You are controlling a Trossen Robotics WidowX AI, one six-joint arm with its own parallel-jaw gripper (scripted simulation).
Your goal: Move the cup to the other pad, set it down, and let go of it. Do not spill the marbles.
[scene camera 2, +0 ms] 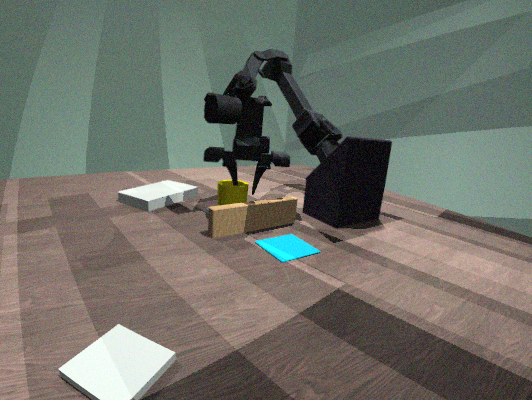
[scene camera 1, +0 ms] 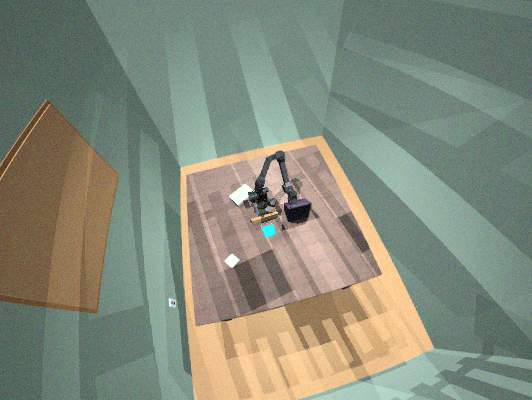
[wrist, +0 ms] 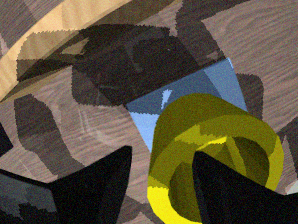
Labels:
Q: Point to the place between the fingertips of the gripper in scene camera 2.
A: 244, 193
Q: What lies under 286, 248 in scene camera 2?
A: A cyan pad.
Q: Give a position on a white block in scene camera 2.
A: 150, 197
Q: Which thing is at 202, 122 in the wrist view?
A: A yellow cup.

